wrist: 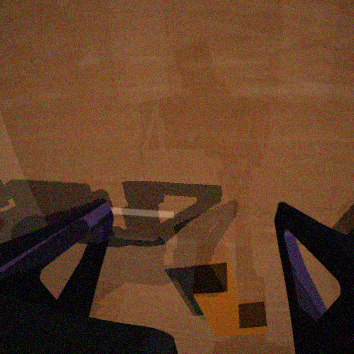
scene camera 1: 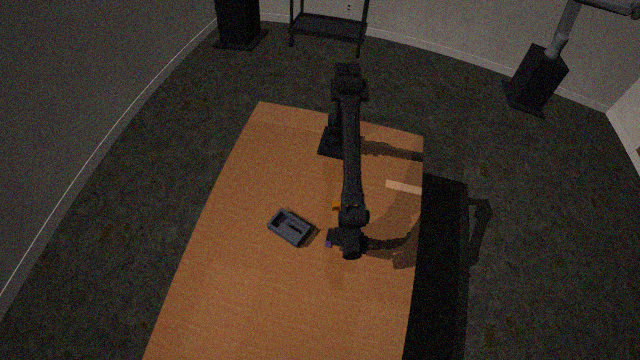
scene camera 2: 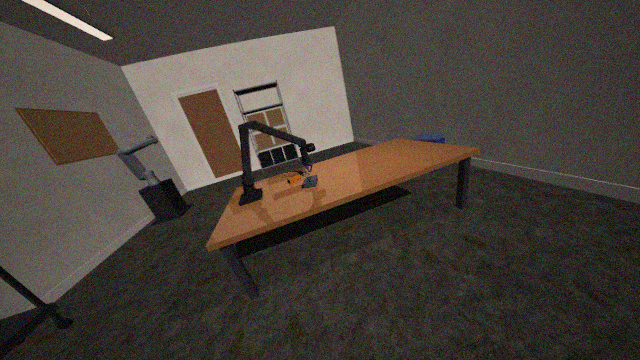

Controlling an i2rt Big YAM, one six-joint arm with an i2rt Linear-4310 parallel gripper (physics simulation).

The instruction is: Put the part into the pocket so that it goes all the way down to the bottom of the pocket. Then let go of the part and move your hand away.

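Pixels of known places: gripper, fingertip midpoint: (wrist: pixel 191 210) (scene camera 2: pixel 309 170); arm's base, origin of the base link: (scene camera 1: pixel 338 141) (scene camera 2: pixel 251 194).
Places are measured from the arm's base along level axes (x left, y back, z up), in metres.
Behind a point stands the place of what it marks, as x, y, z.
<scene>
The orange part (scene camera 1: pixel 336 205) {0.063, -0.322, 0.001} (scene camera 2: pixel 294 179) {0.086, -0.349, -0.017} (wrist: pixel 225 312) {0.099, -0.363, 0.002} lies on the table, with dark square patches on its upper side in the wrist view. The grey block with the pocket (scene camera 1: pixel 300 238) {-0.031, -0.496, 0.008} (scene camera 2: pixel 310 182) {-0.155, -0.447, 0.008} rests on the table apart from it, turned at an angle; its recess looks dark and its floor is hard to make out. My gripper (scene camera 1: pixel 329 240) (scene camera 2: pixel 308 170) {0.133, -0.493, 0.004} (wrist: pixel 191 210) {0.133, -0.493, 0.004} is open and empty, above the table beside the block. In the wrist view the part lies low in the picture, between the spread fingers but below them. The arm partly hides the part's surroundings in scene camera 1.
The wooden table (scene camera 1: pixel 240 285) {-0.190, -0.726, -0.029} (scene camera 2: pixel 390 165) {-0.229, -1.044, -0.028} bears the arm's base (scene camera 1: pixel 330 142) {-0.031, -0.030, 0.017} (scene camera 2: pixel 250 196) {-0.057, -0.006, 0.009}. A pale strip (scene camera 1: pixel 403 187) (wrist: pixel 142 212) shows on the tabletop. Another arm's pedestal (scene camera 1: pixel 536 80) (scene camera 2: pixel 164 200) and a shelf rack (scene camera 1: pixel 327 27) stand away from the table. Arm shadows cross the tabletop.
</scene>
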